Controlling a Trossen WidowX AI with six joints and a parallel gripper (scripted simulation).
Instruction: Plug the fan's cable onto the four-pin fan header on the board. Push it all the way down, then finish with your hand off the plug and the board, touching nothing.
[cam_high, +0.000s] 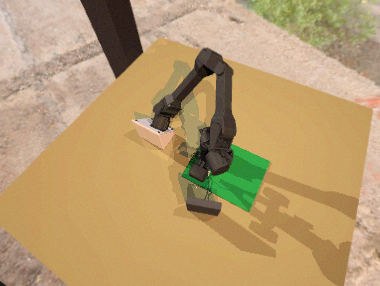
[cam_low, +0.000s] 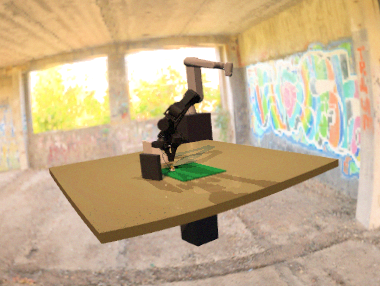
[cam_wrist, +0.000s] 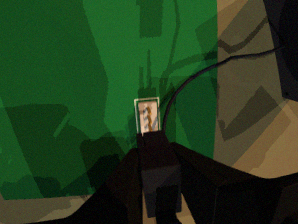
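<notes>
The white-framed fan header is 60 mm below my gripper tip. From my gripper tip the other things lie so: dark plug: 10 mm behind, 10 mm above; then green board: 80 mm ahead, 40 mm to the left, 80 mm below; then dark fan box: 50 mm ahead, 140 mm to the right.
</notes>
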